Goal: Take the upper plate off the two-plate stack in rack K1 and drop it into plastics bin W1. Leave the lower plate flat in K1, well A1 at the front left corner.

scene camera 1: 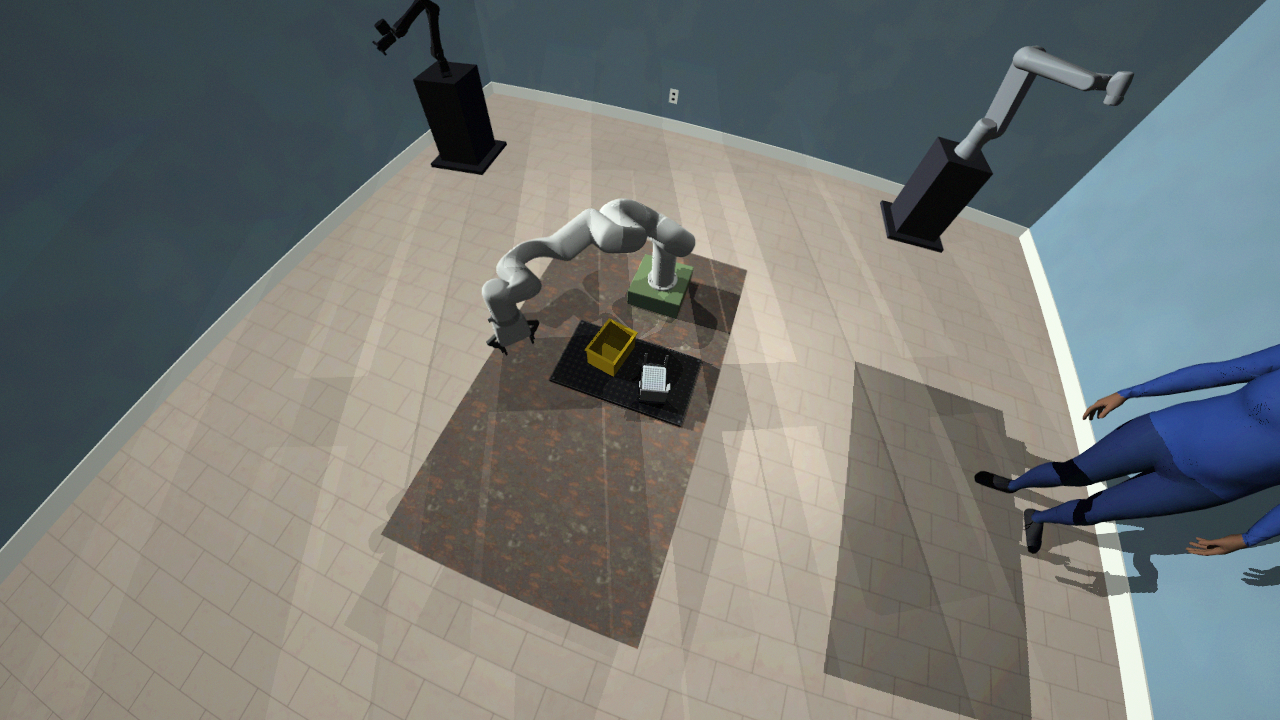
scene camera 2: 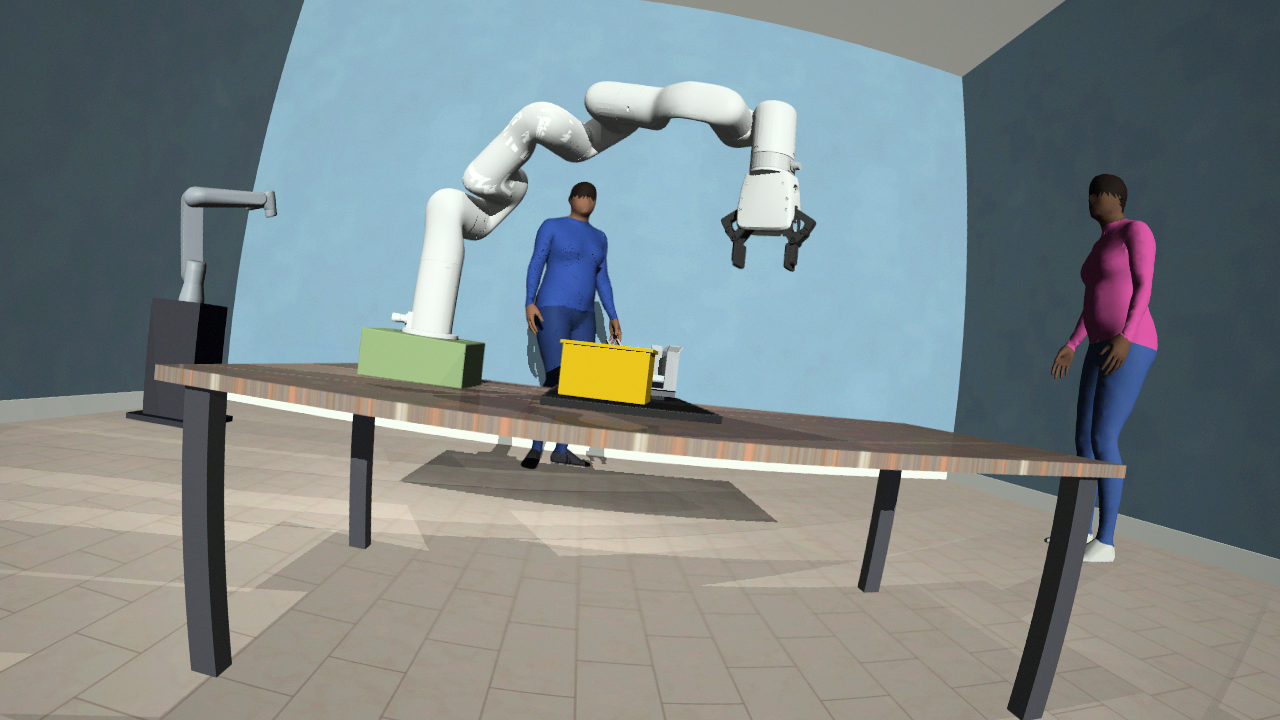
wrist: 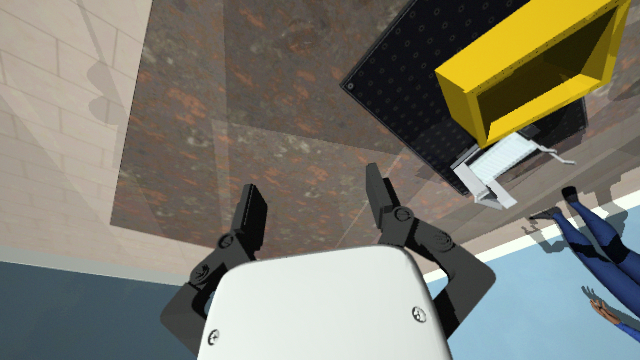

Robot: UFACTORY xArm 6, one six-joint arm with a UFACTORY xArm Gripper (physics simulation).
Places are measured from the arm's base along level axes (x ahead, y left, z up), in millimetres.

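Pixels of known places: gripper, fingertip midpoint: [scene camera 1: 518, 346] [scene camera 2: 763, 268] [wrist: 312, 185]; arm's base at its link origin: [scene camera 1: 662, 279] [scene camera 2: 429, 335].
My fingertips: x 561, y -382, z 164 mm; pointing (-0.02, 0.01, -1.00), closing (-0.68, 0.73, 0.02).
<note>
Ahead of a thing's pixels: the offset from my fingertips to its top centre. "spot": to the spot under its first point. Level surfaces: height alone.
My gripper [scene camera 1: 518, 346] [scene camera 2: 764, 266] [wrist: 312, 185] is open and empty, high above the table and off to one side of the yellow bin. The white plate stack @[dx -93, dy +448, dz -191 mm] [scene camera 1: 654, 377] [wrist: 502, 156] sits in a holder with light grey upright guides @[dx -99, dy +447, dz -124 mm] [scene camera 2: 673, 368] [wrist: 470, 180], beside the bin on the black board. The upper and lower plates cannot be told apart, and the well markings are too small to read. The yellow bin @[dx -190, dy +261, dz -144 mm] [scene camera 1: 601, 360] [scene camera 2: 605, 371] [wrist: 500, 50], open at the top, stands upright; its visible inside is shadowed. In scene camera 2 it partly hides the holder.
The black perforated board @[spot: dx -50, dy +181, dz -243 mm] [scene camera 1: 581, 380] [scene camera 2: 698, 412] [wrist: 390, 85] lies on the brown speckled table @[dz -256 mm] [scene camera 1: 554, 501] [scene camera 2: 850, 438] [wrist: 280, 100]. My arm's base stands on a green block [scene camera 1: 653, 299] [scene camera 2: 411, 358]. Two other arms on dark pedestals and a person in blue [scene camera 2: 570, 268] stand away from the table.
</note>
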